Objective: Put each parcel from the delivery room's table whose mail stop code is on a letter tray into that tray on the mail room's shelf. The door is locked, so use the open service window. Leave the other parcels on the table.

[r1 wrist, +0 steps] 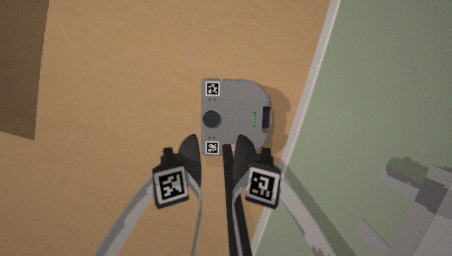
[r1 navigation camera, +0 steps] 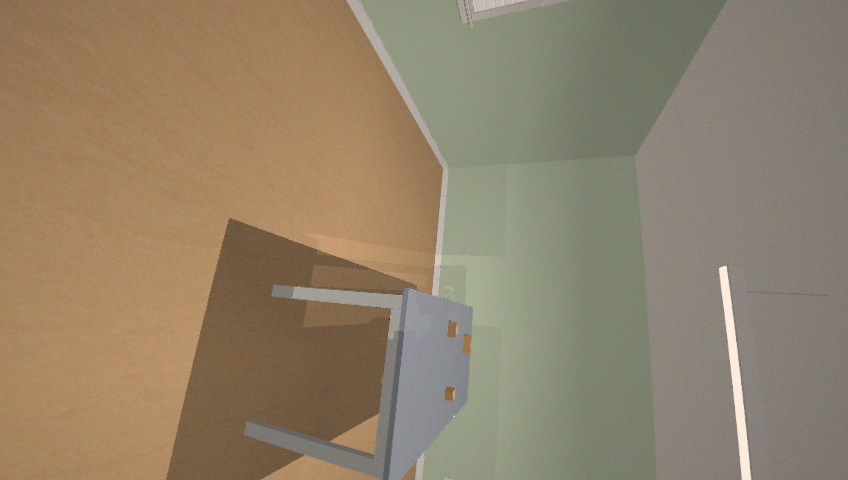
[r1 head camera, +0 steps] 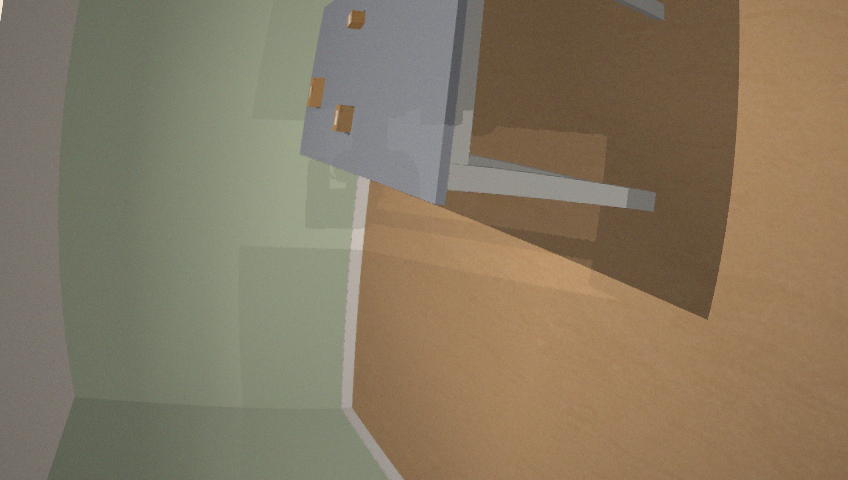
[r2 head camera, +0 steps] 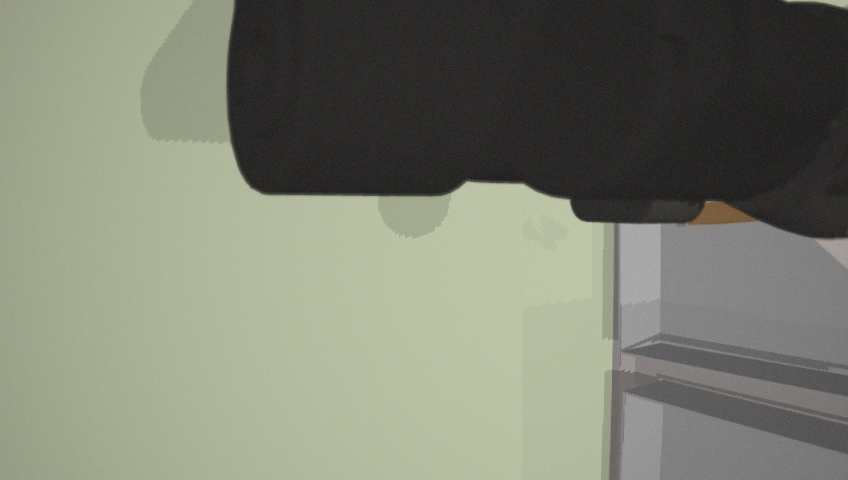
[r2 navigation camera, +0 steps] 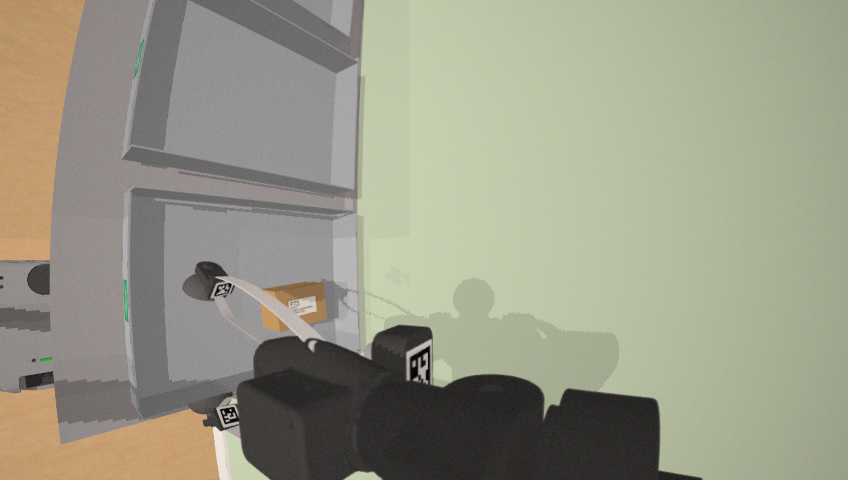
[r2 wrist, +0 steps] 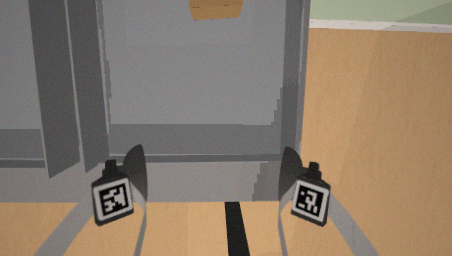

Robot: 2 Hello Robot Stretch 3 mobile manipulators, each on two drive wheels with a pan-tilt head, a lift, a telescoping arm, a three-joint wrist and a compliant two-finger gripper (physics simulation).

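Note:
Three brown parcels stand on the grey-blue table: one alone [r1 head camera: 356, 19] [r1 navigation camera: 449, 393], one at the wall-side edge [r1 head camera: 315, 92] [r1 navigation camera: 467, 343] and one beside it [r1 head camera: 343, 118] [r1 navigation camera: 452, 328]. Their codes are too small to read. r1's gripper [r1 wrist: 217, 157] is partly open and empty, above its base. Another parcel [r2 head camera: 720, 212] [r2 navigation camera: 276, 312] [r2 wrist: 216, 9] lies in the end tray [r2 navigation camera: 145, 356] on the shelf [r2 navigation camera: 89, 148] [r2 wrist: 200, 187], its white label showing. r2's gripper [r2 navigation camera: 204, 344] [r2 wrist: 214, 172] is wide open and empty, over the tray's front side, apart from the parcel.
A second tray [r2 navigation camera: 238, 169] stands beside the end tray, with part of a third beyond. r1's base [r1 wrist: 235, 115] is close to the green wall [r1 wrist: 390, 75]. r2's base [r2 navigation camera: 23, 327] is in front of the shelf. r2's dark wrist [r2 head camera: 476, 89] blocks much of its head view.

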